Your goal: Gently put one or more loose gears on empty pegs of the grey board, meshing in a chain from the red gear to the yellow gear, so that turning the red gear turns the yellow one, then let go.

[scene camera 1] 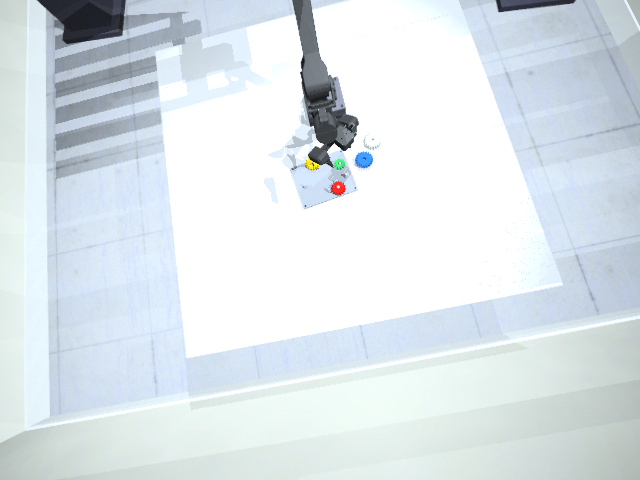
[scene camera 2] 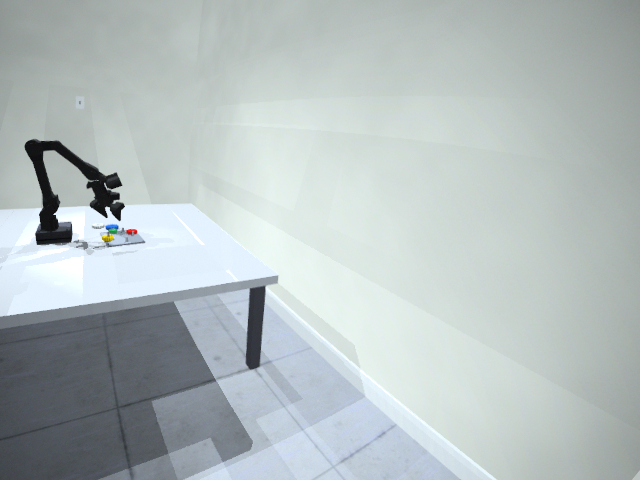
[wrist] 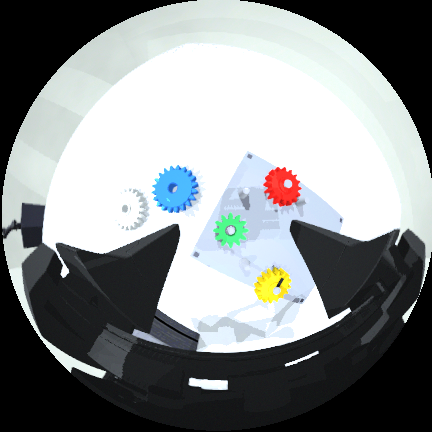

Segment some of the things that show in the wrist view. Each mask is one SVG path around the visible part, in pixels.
My gripper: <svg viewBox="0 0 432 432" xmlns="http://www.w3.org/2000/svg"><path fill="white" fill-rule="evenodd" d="M425 243L409 228L395 245L400 228L359 240L292 219L289 232L328 319L348 307L350 312L305 337L233 352L181 349L132 335L134 329L150 332L177 250L178 223L103 253L58 241L55 248L61 260L54 249L42 242L22 261L26 301L43 338L67 355L111 372L147 393L145 401L134 402L132 391L72 366L70 373L89 389L131 413L163 424L198 430L237 430L302 414L359 379L383 355L405 324L402 315L417 299L423 280ZM189 380L227 380L227 389L189 385ZM61 260L68 269L68 272L64 277L62 277L60 274L63 267Z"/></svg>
A blue gear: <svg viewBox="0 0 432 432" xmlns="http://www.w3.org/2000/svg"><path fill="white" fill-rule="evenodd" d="M178 164L175 166L175 169L172 165L169 166L169 170L163 168L164 173L158 172L159 178L154 178L156 184L151 185L155 188L151 193L155 194L152 200L157 201L156 206L161 206L161 210L167 210L170 213L173 210L176 213L179 213L180 209L186 210L185 205L191 206L190 199L196 200L193 194L198 193L194 189L198 186L198 183L194 182L196 180L195 175L192 175L191 170L187 170L185 166L181 168Z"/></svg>
